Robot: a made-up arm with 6 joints. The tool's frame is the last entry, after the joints. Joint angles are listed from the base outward.
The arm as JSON. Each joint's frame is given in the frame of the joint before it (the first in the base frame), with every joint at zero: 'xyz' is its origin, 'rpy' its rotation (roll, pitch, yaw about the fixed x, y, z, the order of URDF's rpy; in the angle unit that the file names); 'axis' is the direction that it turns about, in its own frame. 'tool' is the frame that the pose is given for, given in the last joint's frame.
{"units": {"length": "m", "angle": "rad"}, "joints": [
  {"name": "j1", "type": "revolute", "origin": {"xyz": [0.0, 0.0, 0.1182], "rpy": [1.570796, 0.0, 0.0]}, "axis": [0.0, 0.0, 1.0]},
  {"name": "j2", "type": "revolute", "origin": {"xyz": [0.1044, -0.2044, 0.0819], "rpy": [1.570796, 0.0, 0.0]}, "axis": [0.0, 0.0, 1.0]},
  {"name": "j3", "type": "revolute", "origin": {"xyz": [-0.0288, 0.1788, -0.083], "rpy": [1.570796, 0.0, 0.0]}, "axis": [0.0, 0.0, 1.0]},
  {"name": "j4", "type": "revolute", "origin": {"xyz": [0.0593, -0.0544, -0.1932], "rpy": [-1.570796, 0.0, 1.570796]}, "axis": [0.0, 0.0, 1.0]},
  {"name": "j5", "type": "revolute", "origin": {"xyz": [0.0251, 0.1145, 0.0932], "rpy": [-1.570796, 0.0, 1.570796]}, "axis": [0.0, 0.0, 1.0]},
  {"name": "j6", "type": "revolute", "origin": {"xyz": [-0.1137, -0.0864, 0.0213], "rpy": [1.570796, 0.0, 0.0]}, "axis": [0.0, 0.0, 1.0]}
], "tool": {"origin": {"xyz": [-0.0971, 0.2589, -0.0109], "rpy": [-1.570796, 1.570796, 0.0]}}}
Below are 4 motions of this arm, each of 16 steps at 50 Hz.
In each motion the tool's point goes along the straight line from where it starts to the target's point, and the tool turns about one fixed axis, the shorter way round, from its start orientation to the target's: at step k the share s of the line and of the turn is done. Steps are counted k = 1, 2, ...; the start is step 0. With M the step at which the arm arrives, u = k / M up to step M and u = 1 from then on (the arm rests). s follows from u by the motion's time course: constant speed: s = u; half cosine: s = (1 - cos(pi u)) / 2; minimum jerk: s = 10 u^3 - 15 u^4 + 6 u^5.
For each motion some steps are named. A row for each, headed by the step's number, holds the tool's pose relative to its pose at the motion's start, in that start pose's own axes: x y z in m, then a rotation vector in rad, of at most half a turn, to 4 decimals.
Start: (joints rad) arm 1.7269 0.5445 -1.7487 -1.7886 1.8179 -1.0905
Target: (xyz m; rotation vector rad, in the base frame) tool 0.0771 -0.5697 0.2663 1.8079 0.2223 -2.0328
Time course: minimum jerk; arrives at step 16
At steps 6, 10, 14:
6: -0.0410 -0.0071 -0.0429 -0.0157 -0.2192 0.0549
10: -0.1079 -0.0188 -0.1129 -0.0414 -0.5773 0.1445
14: -0.1465 -0.0255 -0.1533 -0.0562 -0.7838 0.1962

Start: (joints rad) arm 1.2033 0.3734 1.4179 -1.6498 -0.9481 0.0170
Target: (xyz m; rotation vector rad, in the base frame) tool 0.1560 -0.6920 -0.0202 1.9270 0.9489 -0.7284
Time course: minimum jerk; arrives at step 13
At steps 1, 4, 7, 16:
1: 0.0001 -0.0001 0.0000 0.0001 0.0003 0.0005
4: 0.0035 -0.0048 0.0008 0.0059 0.0116 0.0223
7: 0.0115 -0.0158 0.0026 0.0194 0.0381 0.0735
16: 0.0201 -0.0277 0.0046 0.0339 0.0666 0.1286

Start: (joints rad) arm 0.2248 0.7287 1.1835 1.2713 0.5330 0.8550
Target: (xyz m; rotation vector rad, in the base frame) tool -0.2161 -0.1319 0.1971 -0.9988 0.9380 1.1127
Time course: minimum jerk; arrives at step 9
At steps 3, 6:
3: -0.0025 -0.0036 -0.0024 0.0029 -0.0128 0.0092
6: -0.0096 -0.0137 -0.0091 0.0108 -0.0484 0.0345

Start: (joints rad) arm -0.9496 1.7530 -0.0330 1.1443 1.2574 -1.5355
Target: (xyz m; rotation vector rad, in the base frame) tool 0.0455 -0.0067 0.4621 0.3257 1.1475 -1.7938
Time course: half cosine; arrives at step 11
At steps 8, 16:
8: -0.0459 0.0250 -0.0243 -0.0340 -0.1666 -0.0453
16: -0.0555 0.0303 -0.0294 -0.0411 -0.2013 -0.0547

